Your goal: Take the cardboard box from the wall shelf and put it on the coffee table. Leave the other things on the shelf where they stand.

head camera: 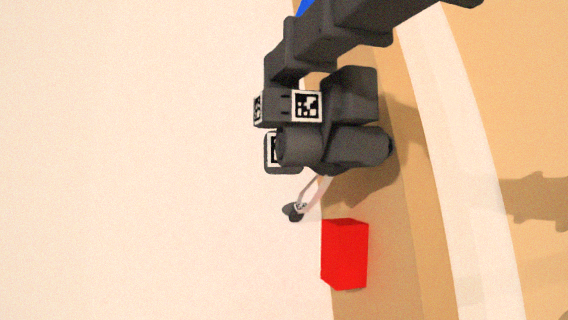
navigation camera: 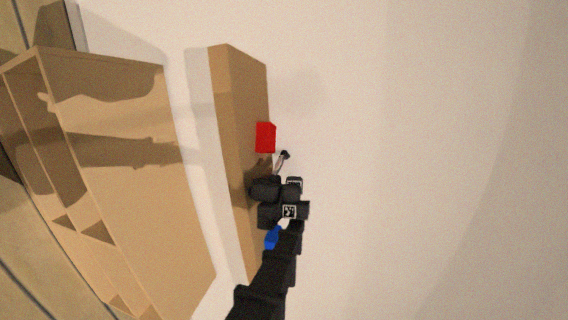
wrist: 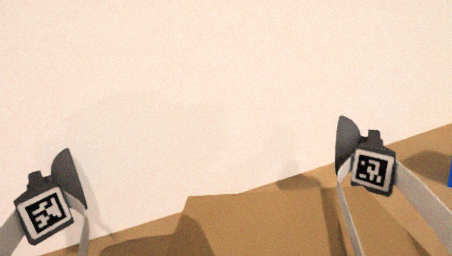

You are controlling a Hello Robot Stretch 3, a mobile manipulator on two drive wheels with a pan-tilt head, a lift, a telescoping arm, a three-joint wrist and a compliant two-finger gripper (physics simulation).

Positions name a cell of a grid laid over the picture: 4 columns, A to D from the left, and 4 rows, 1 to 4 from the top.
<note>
In view: the gripper (head camera: C2), a cardboard box (wrist: C4), a red block (head camera: C4) and a wooden wall shelf (head camera: C4).
The gripper shows as well in the wrist view (wrist: B3). The wooden wall shelf is seen too in the navigation camera view (navigation camera: B2). The wrist view misses the red block: it is out of frame.
</note>
